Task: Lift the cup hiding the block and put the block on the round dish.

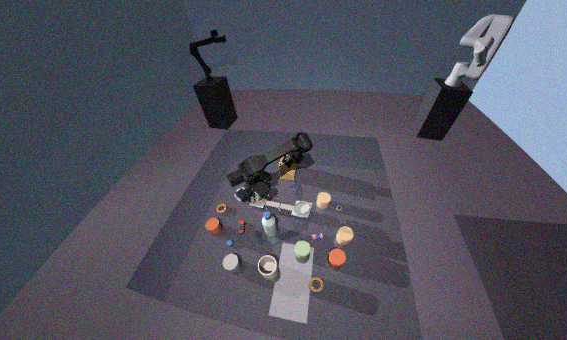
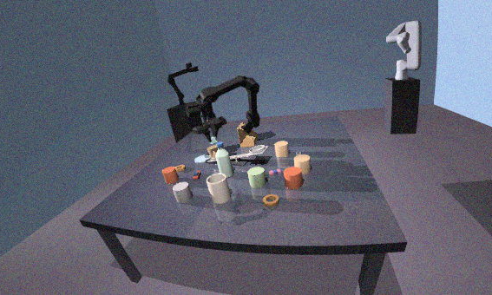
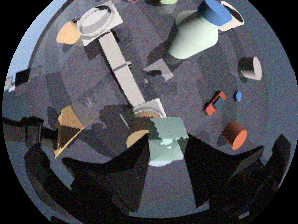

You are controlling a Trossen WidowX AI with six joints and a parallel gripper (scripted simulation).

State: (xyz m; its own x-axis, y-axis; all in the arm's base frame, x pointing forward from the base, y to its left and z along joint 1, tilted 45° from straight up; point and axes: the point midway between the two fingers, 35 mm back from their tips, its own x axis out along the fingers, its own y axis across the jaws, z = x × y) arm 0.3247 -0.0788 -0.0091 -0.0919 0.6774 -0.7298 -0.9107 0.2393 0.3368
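Now: gripper tip 15 cm to the left of the light blue round dish, 14 cm above it and 7 cm past it. From my gripper tip the other things lie so: small balance (10 cm to the left, 10 cm below, 3 cm behind); white mug (29 cm ahead, 16 cm to the left, 10 cm below); pale green block (1 cm above).
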